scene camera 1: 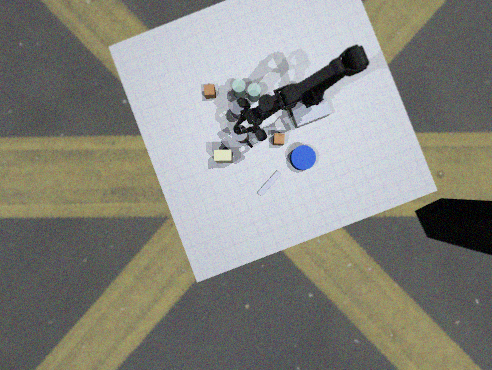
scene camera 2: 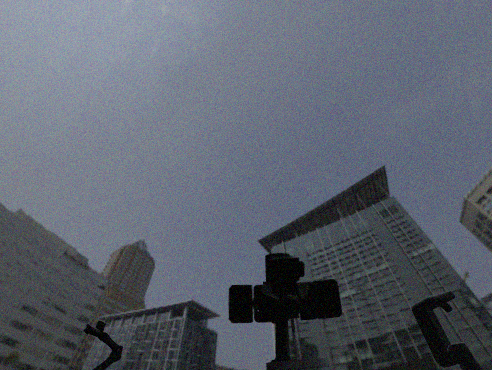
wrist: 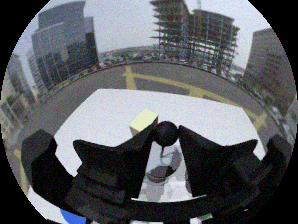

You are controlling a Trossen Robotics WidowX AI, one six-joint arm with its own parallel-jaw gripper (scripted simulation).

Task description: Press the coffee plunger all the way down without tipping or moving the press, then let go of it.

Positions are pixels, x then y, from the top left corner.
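Scene:
Scene camera 1 shows my gripper (236,130). I see my gripper in scene camera 2 and in the wrist view as well, and my gripper (scene camera 2: 267,302) and my gripper (wrist: 213,181) are one and the same spot on it.

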